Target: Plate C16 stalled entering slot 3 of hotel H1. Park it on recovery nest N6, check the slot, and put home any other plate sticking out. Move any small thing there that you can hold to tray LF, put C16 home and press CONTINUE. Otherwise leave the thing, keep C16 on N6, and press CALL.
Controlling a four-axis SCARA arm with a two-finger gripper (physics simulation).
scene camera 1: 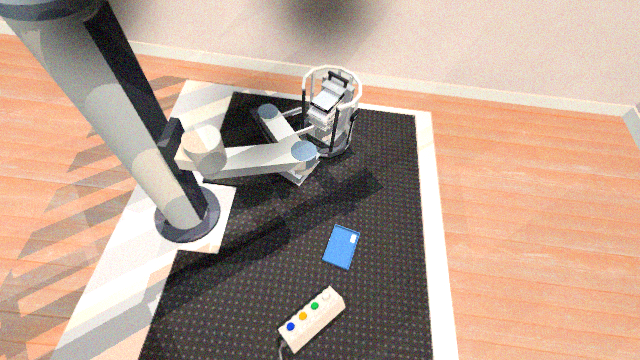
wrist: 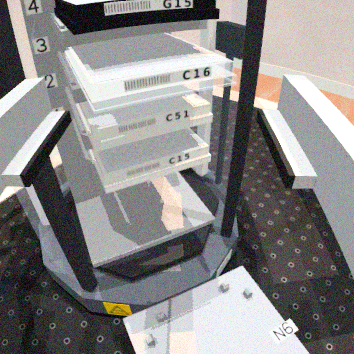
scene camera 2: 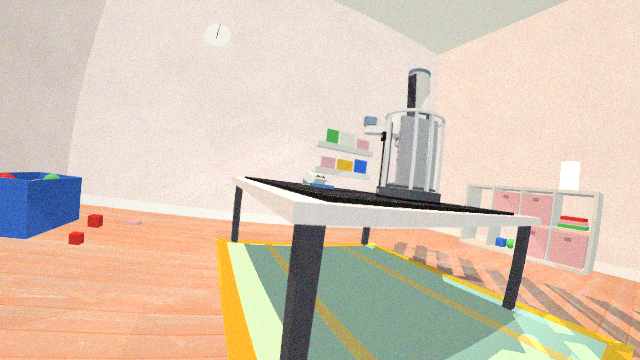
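Seen in the pictures: gripper, between the fingertips: (scene camera 1: 307, 118) (wrist: 161, 94); arm's base, origin of its link: (scene camera 1: 188, 214).
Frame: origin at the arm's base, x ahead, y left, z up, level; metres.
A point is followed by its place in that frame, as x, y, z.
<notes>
Plate C16 (wrist: 150, 82) @(0.448, 0.384, 0.251) is white with a clear rim. It sticks out of hotel H1 (scene camera 1: 335, 132) @(0.547, 0.363, 0.190) (scene camera 2: 414, 150) @(0.588, 0.563, 0.185) (wrist: 165, 292) @(0.441, 0.378, 0.053) farther than plates C51 (wrist: 150, 122) @(0.463, 0.401, 0.216) and C15 (wrist: 150, 165) @(0.461, 0.402, 0.182) below it. Black plate G15 (wrist: 135, 15) @(0.458, 0.402, 0.283) is above it, partly cut off. My gripper (scene camera 1: 307, 118) @(0.427, 0.360, 0.257) (wrist: 161, 94) @(0.427, 0.360, 0.257) is open and empty. In the wrist view its two fingers stand wide apart, left and right of the plate stack. Nest N6 (wrist: 215, 320) @(0.436, 0.321, 0.073), a pale plate with small pegs, shows bare in front of the hotel. The inside of slot 3 is hidden.
A blue tray (scene camera 1: 341, 247) @(0.625, -0.066, 0.015) (scene camera 2: 321, 186) @(0.655, 0.008, 0.019) has an unreadable white label. The button box (scene camera 1: 312, 327) @(0.542, -0.370, 0.085) (scene camera 2: 315, 179) @(0.587, -0.236, 0.053) has blue, orange, green and white buttons. Dark upright posts (wrist: 242, 115) @(0.535, 0.367, 0.202) (wrist: 62, 225) @(0.397, 0.436, 0.152) stand at the hotel's front. The arm column (scene camera 1: 115, 130) @(0.021, -0.072, 0.604) is at the left.
</notes>
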